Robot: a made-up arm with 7 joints. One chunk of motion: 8 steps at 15 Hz.
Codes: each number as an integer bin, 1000 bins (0 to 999) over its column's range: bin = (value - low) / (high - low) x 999, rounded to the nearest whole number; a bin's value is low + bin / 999 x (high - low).
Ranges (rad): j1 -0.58..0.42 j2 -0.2..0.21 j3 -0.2..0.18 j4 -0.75..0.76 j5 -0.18..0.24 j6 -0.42..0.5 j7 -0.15..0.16
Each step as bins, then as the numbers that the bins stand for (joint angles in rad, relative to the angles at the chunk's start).
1 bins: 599 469 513 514 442 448 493
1 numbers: 0.0196 -0.0075 -0.0049 0.0269 0.0058 -0.0074 0.0030
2 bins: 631 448 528 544 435 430 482
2 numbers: 0.0516 -0.0161 0.0008 0.0723 0.0029 -0.0240 -0.0004
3 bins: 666 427 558 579 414 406 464
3 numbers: 0.0867 -0.0248 0.0123 0.1252 -0.0059 -0.0461 -0.0060
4 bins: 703 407 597 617 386 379 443
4 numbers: 0.1237 -0.0330 0.0271 0.1826 -0.0177 -0.0710 -0.0125
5 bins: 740 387 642 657 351 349 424
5 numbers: 0.1607 -0.0412 0.0442 0.2431 -0.0324 -0.0986 -0.0184
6 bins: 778 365 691 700 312 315 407
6 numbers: 0.1988 -0.0502 0.0628 0.3081 -0.0488 -0.1299 -0.0237
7 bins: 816 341 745 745 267 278 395
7 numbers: 0.2368 -0.0601 0.0834 0.3761 -0.0677 -0.1640 -0.0274
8 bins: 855 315 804 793 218 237 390
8 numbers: 0.2759 -0.0707 0.1058 0.4486 -0.0883 -0.2017 -0.0290
